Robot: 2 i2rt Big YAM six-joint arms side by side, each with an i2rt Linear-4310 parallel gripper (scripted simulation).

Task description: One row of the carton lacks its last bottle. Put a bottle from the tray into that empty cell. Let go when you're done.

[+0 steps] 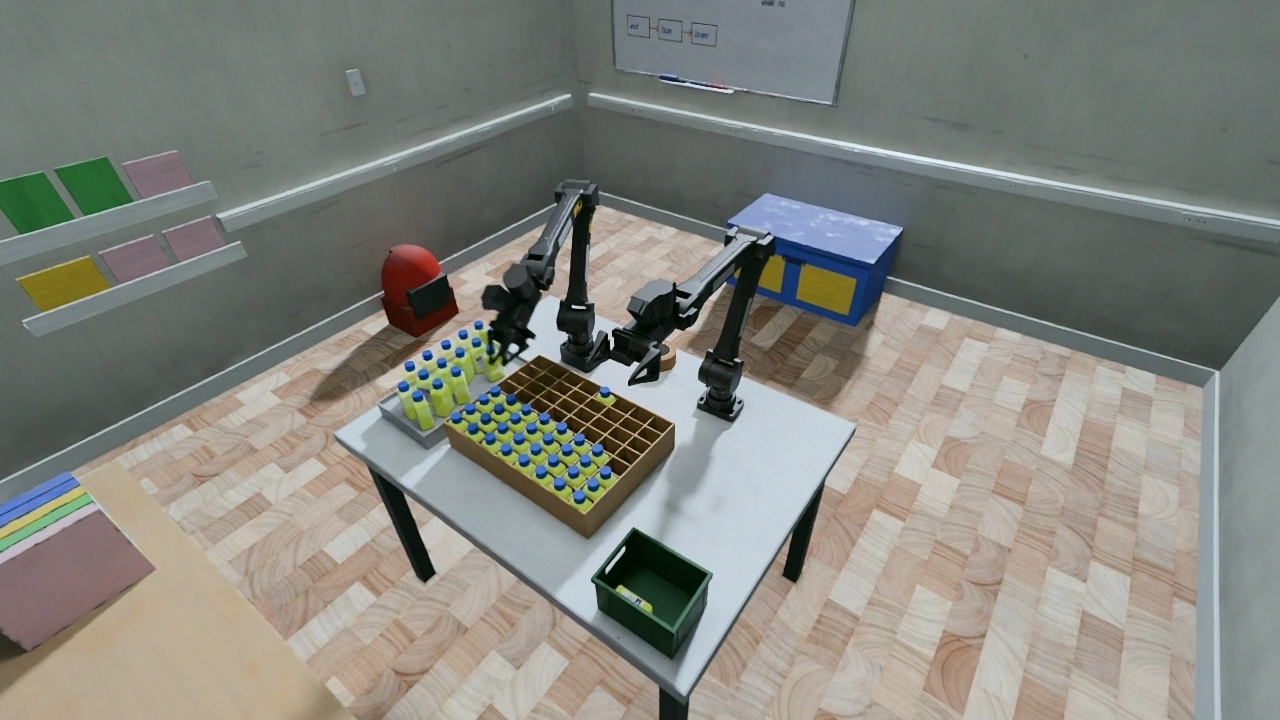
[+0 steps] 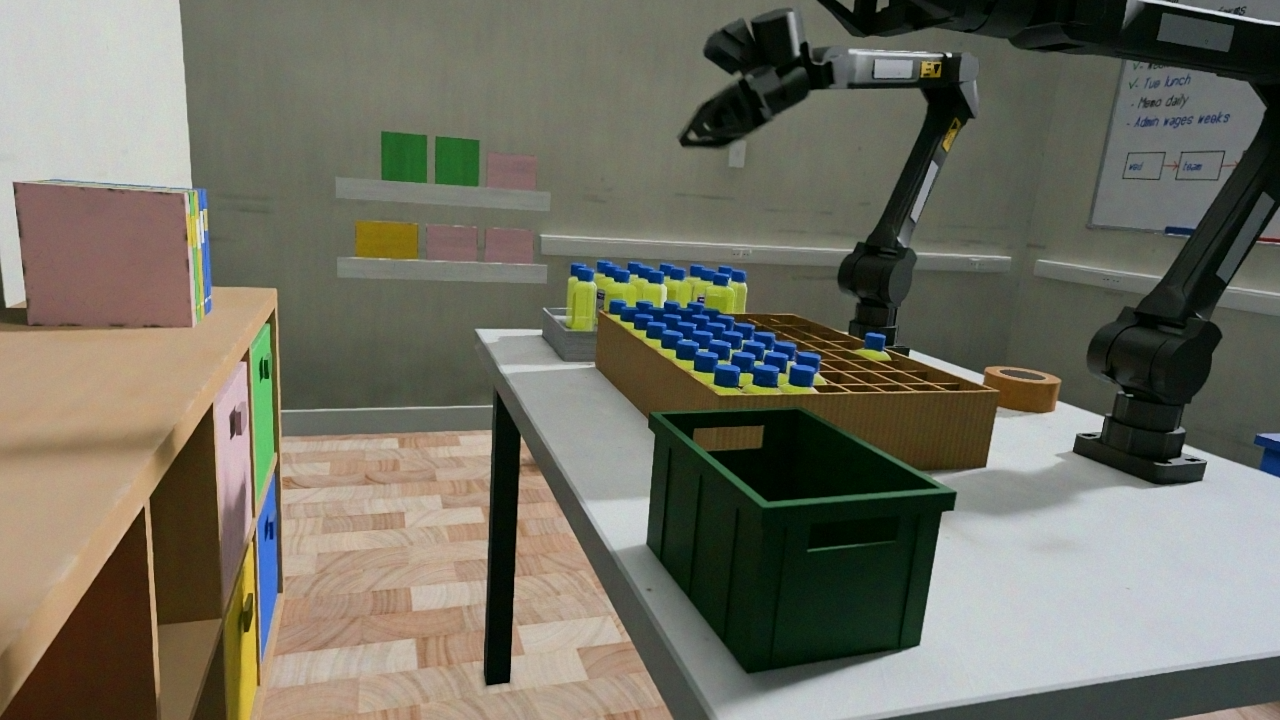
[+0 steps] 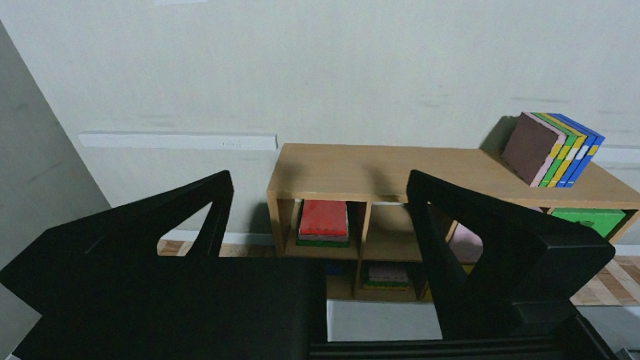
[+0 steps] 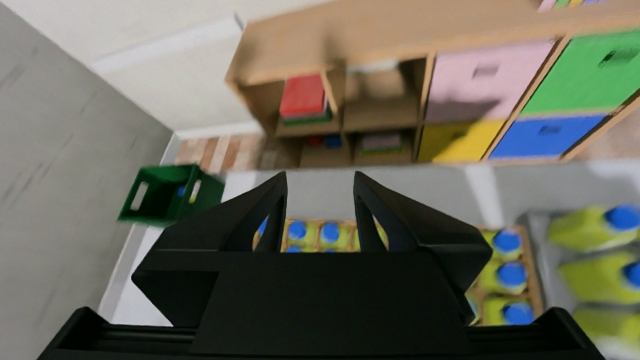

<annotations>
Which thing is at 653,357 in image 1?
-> My left gripper.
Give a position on a carton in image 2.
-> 935,429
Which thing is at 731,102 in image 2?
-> My right gripper.
</annotations>
